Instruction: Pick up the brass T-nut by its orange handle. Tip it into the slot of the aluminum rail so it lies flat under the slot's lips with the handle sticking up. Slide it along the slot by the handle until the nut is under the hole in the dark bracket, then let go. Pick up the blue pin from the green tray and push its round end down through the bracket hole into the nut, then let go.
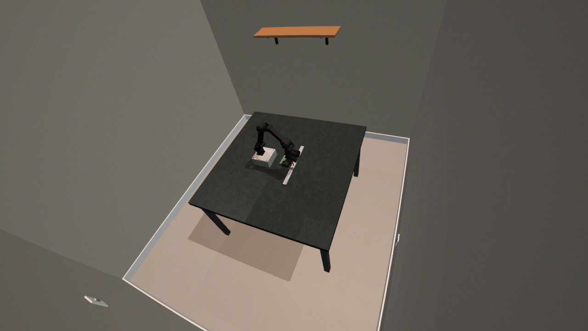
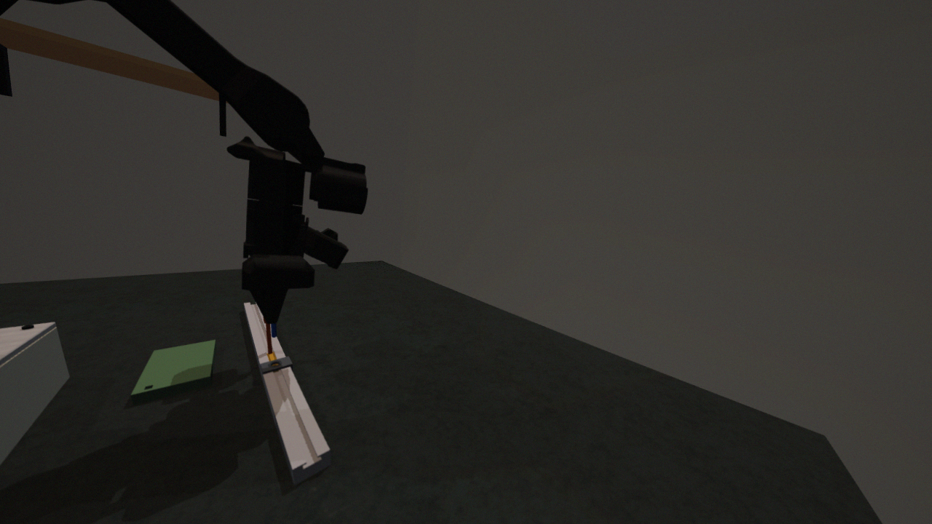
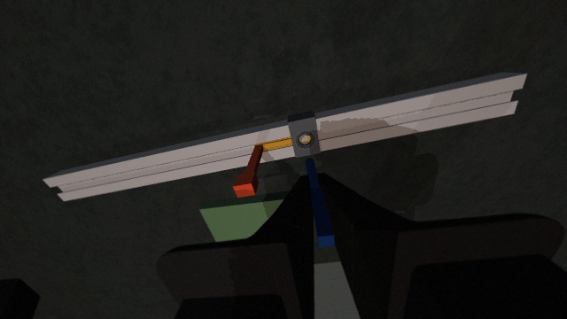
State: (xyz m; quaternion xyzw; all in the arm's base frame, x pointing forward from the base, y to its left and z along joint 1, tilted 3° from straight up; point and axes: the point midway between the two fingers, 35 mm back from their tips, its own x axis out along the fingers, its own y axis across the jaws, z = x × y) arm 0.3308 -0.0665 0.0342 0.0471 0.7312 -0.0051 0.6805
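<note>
The brass T-nut is 20 mm to the left of my gripper tip and 40 mm below it. Also, from my gripper tip: aluminum rail (20 mm to the left, 70 mm below); then green tray (110 mm behind, 60 mm to the left, 80 mm below); then blue pin (right at my gripper tip).
</note>
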